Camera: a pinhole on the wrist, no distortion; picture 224 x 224 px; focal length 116.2 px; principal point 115.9 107.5 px. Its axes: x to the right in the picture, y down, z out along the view. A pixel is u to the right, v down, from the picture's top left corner.
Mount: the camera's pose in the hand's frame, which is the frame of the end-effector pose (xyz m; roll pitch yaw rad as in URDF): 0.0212 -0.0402 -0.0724 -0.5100 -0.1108 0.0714
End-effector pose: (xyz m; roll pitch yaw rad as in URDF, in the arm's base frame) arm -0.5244 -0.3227 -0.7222 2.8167 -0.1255 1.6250
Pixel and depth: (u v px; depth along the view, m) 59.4 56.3 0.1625
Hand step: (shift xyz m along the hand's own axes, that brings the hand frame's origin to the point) -0.0778 -0.0304 0.0946
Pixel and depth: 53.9 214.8 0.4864
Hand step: -0.3036 0.5676 0.1029
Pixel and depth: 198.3 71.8 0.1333
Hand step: 0.0978 -0.0053 0.0735
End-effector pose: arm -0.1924 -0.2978 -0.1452 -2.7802 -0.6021 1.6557
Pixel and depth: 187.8 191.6 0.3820
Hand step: 0.2031 0.4017 0.1509
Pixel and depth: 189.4 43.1 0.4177
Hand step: 0.2303 -0.0234 0.4314
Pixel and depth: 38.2 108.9 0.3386
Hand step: -0.2477 0.1099 0.1943
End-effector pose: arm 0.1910 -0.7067 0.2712 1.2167 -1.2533 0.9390
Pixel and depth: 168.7 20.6 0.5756
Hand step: 0.2087 -0.1217 0.6646
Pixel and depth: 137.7 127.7 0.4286
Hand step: 0.0441 0.2364 0.2721
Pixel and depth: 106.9 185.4 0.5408
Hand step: -0.0943 0.5334 0.2162
